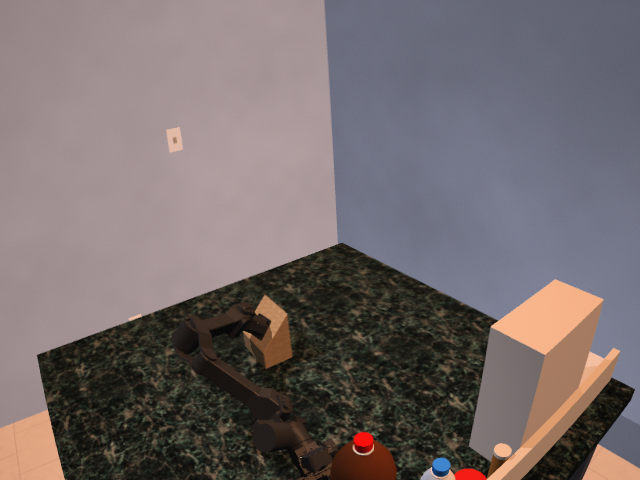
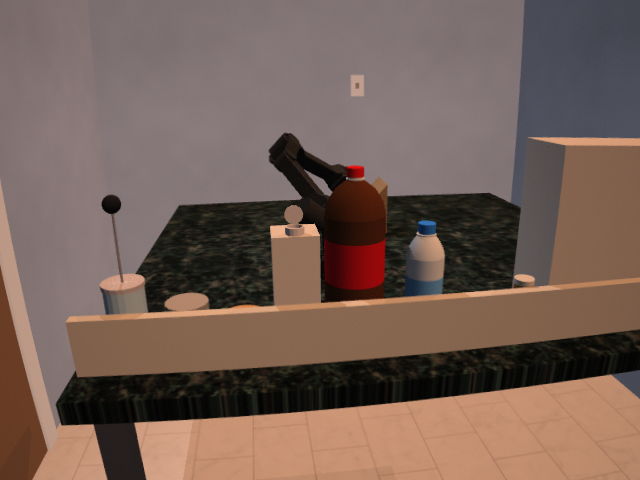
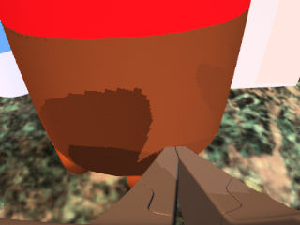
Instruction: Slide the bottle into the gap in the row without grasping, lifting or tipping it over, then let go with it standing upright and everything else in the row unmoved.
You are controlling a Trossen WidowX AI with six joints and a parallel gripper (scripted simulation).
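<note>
Right now my hand is 9 cm below the cola bottle, 9 cm short of it and 1 cm to the right of it. From my hand the other things lie so: water bottle 17 cm ahead, 12 cm to the left, 5 cm above; red lid 23 cm to the left, 17 cm ahead, 3 cm below; rail 21 cm ahead, 17 cm to the left, 1 cm below.
</note>
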